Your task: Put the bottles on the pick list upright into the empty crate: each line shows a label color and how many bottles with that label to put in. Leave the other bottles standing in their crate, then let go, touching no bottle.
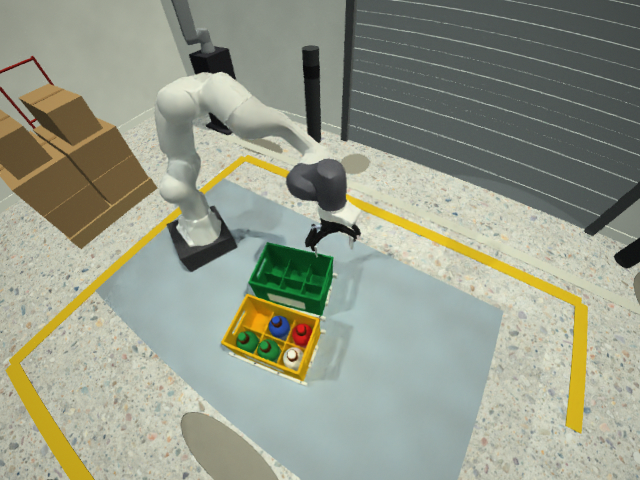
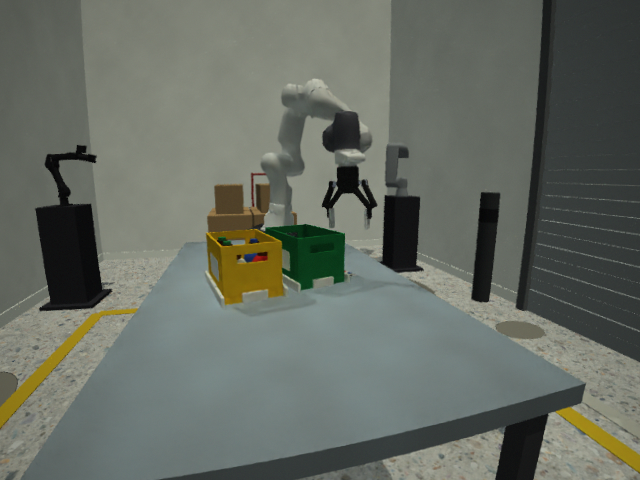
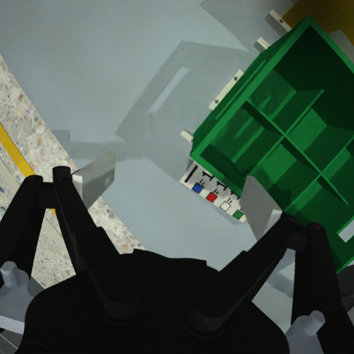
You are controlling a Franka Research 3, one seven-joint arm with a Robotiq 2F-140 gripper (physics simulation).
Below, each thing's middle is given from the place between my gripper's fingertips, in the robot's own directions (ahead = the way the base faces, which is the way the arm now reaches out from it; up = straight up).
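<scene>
Position of my gripper relative to the pick list card (image 3: pixel 198 179): 12 cm past it and 19 cm above it.
</scene>
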